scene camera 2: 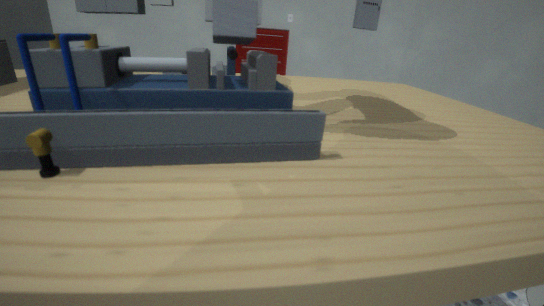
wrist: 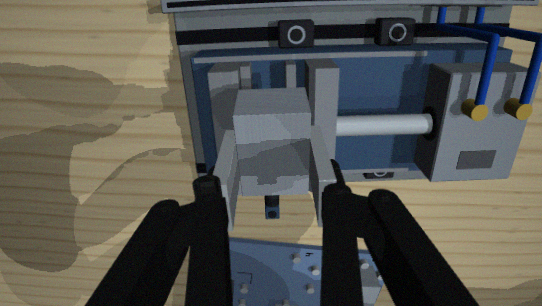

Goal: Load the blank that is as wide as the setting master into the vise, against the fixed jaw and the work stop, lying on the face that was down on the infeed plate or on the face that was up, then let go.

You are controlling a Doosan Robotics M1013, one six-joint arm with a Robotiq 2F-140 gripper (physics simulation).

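Frame: origin at the arm's base, x ahead, y left, z up, level; centimetres.
Seen in the pictures: gripper, fingertip midpoint: (scene camera 2: 232, 23) (wrist: 273, 146).
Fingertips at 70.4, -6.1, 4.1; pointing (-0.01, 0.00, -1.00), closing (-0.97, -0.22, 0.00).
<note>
Pixels of each thing's top centre, then the offset from my fingertips to it, as dx, dy, dz. "spot": a spot on its surface instead.
- grey blank, middle of its top: (wrist: 273, 158) +0.1, -0.3, +2.1
- vise, middle of its top: (wrist: 364, 130) (scene camera 2: 171, 45) -6.6, -1.2, -2.7
- black post, middle of its top: (wrist: 272, 213) (scene camera 2: 231, 47) -1.2, +7.5, -2.8
- white rod, middle of its top: (wrist: 384, 128) (scene camera 2: 155, 57) -8.6, -1.1, -4.0
- grey cylinder block, surface spot: (wrist: 480, 100) spot: -13.6, -5.1, -1.6
- long grey rail, middle of its top: (scene camera 2: 159, 110) -4.8, -9.9, -7.6
- blue plate with pegs, middle of its top: (wrist: 288, 297) -7.3, +28.6, -11.8
A grey blank (scene camera 2: 234, 21) (wrist: 272, 130) is held between the finger pads of my gripper (scene camera 2: 234, 12) (wrist: 273, 146). The gripper is shut on it, above the vise (scene camera 2: 165, 100) (wrist: 375, 90). In the scene view the blank's underside appears a little higher than the jaw tops. The fixed jaw (scene camera 2: 265, 71) (wrist: 222, 82) and the moving jaw (scene camera 2: 198, 70) (wrist: 326, 90) stand apart. In the wrist view the blank covers part of the gap between them. A small blue and black post (scene camera 2: 231, 65) (wrist: 272, 207), seemingly the work stop, stands beside the vise. I cannot identify the setting master.
A white rod (scene camera 2: 152, 64) (wrist: 382, 125) joins the moving jaw to a grey cylinder block (scene camera 2: 70, 67) (wrist: 480, 100) with blue hoses. A long grey rail (scene camera 2: 165, 132) stands before the vise. A blue plate with pegs (wrist: 260, 280) lies at the wrist view's bottom.
</note>
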